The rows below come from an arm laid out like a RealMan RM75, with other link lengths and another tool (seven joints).
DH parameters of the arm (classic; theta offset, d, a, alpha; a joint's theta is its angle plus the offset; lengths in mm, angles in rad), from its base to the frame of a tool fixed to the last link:
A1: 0 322.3 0 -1.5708
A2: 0 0 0 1.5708
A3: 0 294.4 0 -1.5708
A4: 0 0 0 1.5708
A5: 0 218.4 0 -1.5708
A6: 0 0 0 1.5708
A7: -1.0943 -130.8 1 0.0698
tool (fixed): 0 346.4 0 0
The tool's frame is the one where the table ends.
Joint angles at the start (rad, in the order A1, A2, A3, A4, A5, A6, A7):
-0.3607 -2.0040 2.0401 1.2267 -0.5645 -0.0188 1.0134
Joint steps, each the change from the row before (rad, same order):
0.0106 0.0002 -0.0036 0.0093 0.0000 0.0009 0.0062
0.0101 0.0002 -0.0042 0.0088 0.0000 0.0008 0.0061
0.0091 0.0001 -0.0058 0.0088 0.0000 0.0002 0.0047
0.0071 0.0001 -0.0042 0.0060 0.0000 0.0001 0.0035
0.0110 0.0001 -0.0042 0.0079 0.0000 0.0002 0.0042
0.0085 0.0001 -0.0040 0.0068 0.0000 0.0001 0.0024
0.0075 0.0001 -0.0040 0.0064 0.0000 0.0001 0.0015
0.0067 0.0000 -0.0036 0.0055 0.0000 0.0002 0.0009
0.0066 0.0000 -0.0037 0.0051 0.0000 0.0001 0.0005
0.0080 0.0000 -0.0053 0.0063 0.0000 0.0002 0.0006
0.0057 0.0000 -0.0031 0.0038 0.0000 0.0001 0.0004
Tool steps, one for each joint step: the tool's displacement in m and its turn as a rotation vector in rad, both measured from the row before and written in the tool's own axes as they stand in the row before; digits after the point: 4 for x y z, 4 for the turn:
0.0005 -0.0016 -0.0024 0.0044 0.0051 -0.0008
0.0007 -0.0019 -0.0023 0.0049 0.0051 -0.0008
0.0013 -0.0021 -0.0021 0.0055 0.0059 -0.0022
0.0006 -0.0018 -0.0016 0.0047 0.0036 -0.0017
-0.0001 -0.0024 -0.0025 0.0063 0.0032 -0.0029
0.0004 -0.0020 -0.0020 0.0051 0.0033 -0.0033
0.0006 -0.0018 -0.0017 0.0047 0.0035 -0.0036
0.0005 -0.0017 -0.0016 0.0043 0.0031 -0.0037
0.0004 -0.0018 -0.0015 0.0046 0.0027 -0.0040
0.0007 -0.0024 -0.0019 0.0062 0.0039 -0.0051
0.0001 -0.0017 -0.0013 0.0043 0.0018 -0.0033

